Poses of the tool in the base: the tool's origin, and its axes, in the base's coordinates. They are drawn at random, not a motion.
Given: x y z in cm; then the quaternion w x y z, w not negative.
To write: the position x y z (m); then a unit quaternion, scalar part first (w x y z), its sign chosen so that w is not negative. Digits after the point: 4 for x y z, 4 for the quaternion.
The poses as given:
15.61, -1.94, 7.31, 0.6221, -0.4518, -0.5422, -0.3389
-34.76, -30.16, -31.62, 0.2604, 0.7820, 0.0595, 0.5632
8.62, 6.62, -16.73, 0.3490, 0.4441, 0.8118, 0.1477
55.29, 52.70, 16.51, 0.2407, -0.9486, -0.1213, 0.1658
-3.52, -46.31, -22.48, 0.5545, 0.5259, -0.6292, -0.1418
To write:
0.1561, -0.0194, 0.0731, 0.6221, -0.4518, -0.5422, -0.3389
-0.3476, -0.3016, -0.3162, 0.2604, 0.7820, 0.0595, 0.5632
0.0862, 0.0662, -0.1673, 0.3490, 0.4441, 0.8118, 0.1477
0.5529, 0.5270, 0.1651, 0.2407, -0.9486, -0.1213, 0.1658
-0.0352, -0.4631, -0.2248, 0.5545, 0.5259, -0.6292, -0.1418

